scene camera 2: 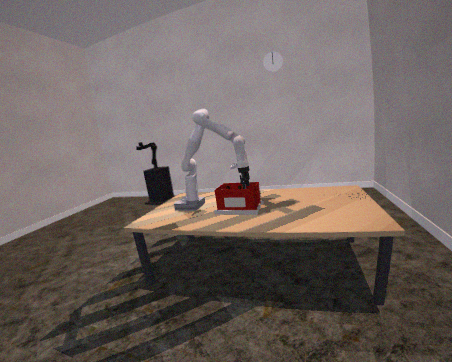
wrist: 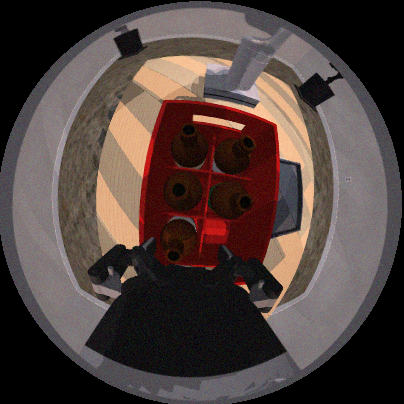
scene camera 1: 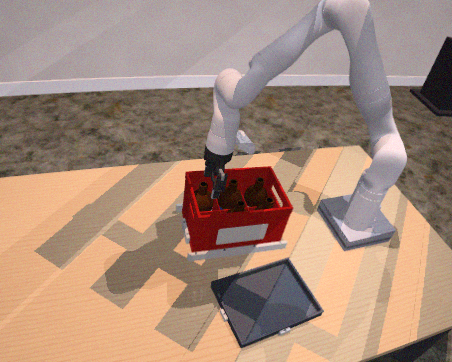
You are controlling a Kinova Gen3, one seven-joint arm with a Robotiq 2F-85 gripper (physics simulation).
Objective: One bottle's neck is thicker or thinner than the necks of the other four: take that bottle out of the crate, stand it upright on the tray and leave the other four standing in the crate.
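A red crate holds five brown bottles standing in its compartments. In the wrist view they are a far left bottle, a far right bottle, a middle left bottle, a middle right bottle and a near left bottle. The near right compartment is empty. I cannot tell which neck differs. My gripper is open and empty, low over the crate, its fingertips spread around the near left bottle's neck in the wrist view. The dark tray is empty.
White strips edge the crate's base. The arm's grey base plate stands beside the crate on the wooden table. A black pedestal stands off the table.
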